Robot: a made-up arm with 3 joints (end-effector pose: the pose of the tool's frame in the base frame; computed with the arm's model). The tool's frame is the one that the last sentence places.
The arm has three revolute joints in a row. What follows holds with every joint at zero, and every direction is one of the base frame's. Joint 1 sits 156.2 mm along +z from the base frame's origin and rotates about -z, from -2.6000 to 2.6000 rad. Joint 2 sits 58.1 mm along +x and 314.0 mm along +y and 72.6 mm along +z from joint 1 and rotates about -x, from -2.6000 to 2.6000 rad. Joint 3 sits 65.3 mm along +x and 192.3 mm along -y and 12.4 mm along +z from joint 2 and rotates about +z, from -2.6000 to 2.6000 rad. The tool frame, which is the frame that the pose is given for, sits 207.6 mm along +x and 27.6 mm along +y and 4.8 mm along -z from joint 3; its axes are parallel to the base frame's.
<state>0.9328 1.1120 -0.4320</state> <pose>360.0 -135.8 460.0 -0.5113 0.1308 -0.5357 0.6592</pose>
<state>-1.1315 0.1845 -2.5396</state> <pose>-3.2 -34.0 297.3 0.0241 -0.0889 -0.6446 0.7590</pose>
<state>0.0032 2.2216 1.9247</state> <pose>26.6 324.3 229.9 -0.5110 0.7361 0.3639 0.2543</pose>
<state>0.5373 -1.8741 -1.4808</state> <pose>363.3 278.5 -151.9 0.7178 0.3662 -0.5012 0.3154</pose>
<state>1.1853 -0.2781 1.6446</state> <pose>330.6 47.2 239.6 0.0215 -0.1369 0.2254 0.9643</pose>
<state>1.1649 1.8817 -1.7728</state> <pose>450.9 75.4 608.5 -0.7710 -0.2418 -0.5860 0.0600</pose>
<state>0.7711 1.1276 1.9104</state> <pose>242.1 208.7 237.3 -0.1219 0.5203 0.4559 0.7118</pose>
